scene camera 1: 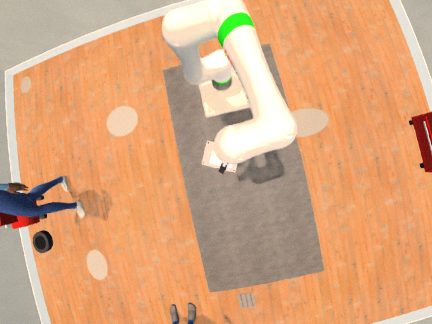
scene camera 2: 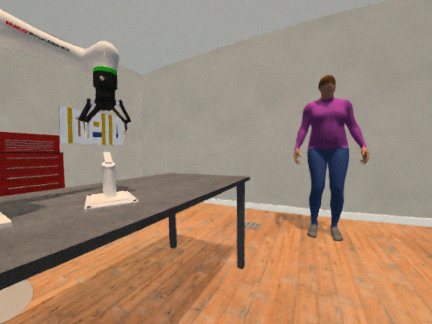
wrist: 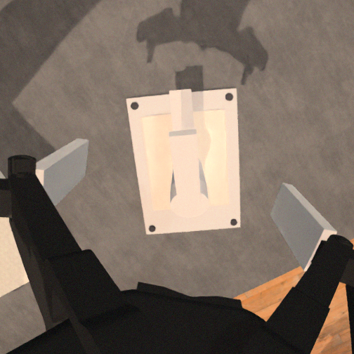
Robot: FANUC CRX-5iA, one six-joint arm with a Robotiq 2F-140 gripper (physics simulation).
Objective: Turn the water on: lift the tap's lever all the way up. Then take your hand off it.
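Places are measured from the arm's base along level axes (x right, y ahead, z up), in centimetres.
Pixels of known places: gripper, fingertip midpoint: (scene camera 2: 106,138); arm's base, origin of the base link: (scene camera 1: 221,81).
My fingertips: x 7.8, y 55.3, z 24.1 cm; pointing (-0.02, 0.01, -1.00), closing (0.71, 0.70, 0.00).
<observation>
For each thing: its top centre in the pictures, then the offset to it from my fingertips. "spot": a spot on its surface instead. Level surfaces: height alone.
- white tap, surface spot: (scene camera 2: 109,181) spot: dy -4.2, dx +8.0, dz -17.7 cm
- lever, surface spot: (scene camera 2: 107,158) spot: dy -2.0, dx +3.7, dz -8.7 cm
- dark grey table, its level: dz -25.6 cm
The white tap (scene camera 2: 109,181) (wrist: 186,172) stands upright on its white base plate (scene camera 1: 208,160) (scene camera 2: 125,198) (wrist: 138,160). In scene camera 2 the lever (scene camera 2: 107,158) shows as a small piece on top of the tap, tilted steeply upward. Its exact angle is hard to tell from the wrist view. My gripper (scene camera 2: 105,133) (wrist: 183,178) is wide open and empty, pointing down above the tap. In scene camera 2 a gap shows between the fingertips and the lever's top. In the wrist view the finger pads stand apart on either side of the tap, touching nothing. The arm partly hides the plate in scene camera 1.
The plate sits on the dark grey table (scene camera 1: 255,230) (scene camera 2: 165,186), in front of the robot's base plate (scene camera 1: 212,104). A person in a purple top (scene camera 2: 327,122) stands on the floor beyond the table. Another person (scene camera 1: 22,202) is at the left. A red tool cabinet (scene camera 2: 32,167) stands behind.
</observation>
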